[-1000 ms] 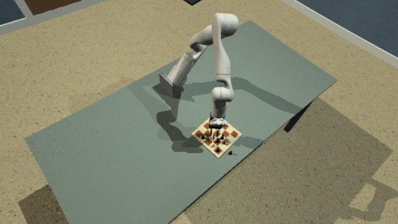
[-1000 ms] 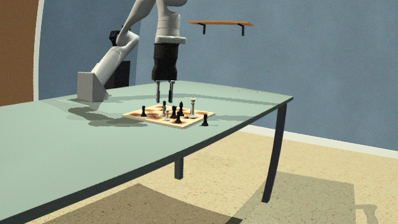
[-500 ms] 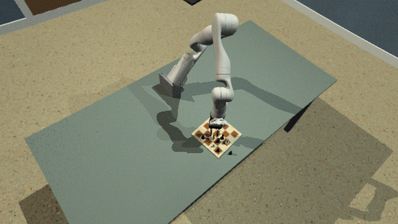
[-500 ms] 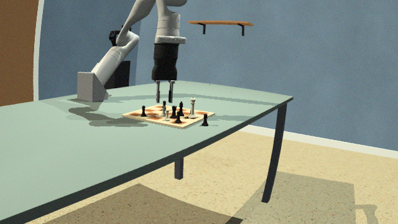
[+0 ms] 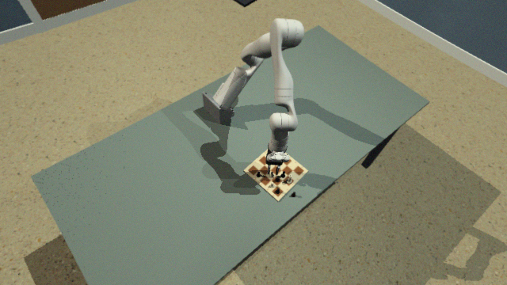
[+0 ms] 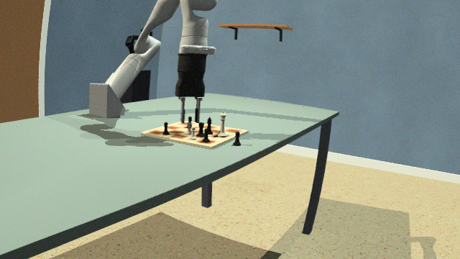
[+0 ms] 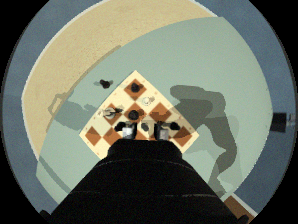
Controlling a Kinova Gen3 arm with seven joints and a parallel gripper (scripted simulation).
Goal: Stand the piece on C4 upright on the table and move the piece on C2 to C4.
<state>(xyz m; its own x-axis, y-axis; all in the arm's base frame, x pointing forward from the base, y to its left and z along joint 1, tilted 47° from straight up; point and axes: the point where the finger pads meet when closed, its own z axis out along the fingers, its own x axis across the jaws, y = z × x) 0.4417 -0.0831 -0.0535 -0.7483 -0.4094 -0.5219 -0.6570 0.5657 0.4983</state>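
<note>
My hand is 40 mm to the right of the small chessboard and 50 mm above it. The rest, counted from my hand: tall white piece: 80 mm ahead, 40 mm to the left, 20 mm below.
</note>
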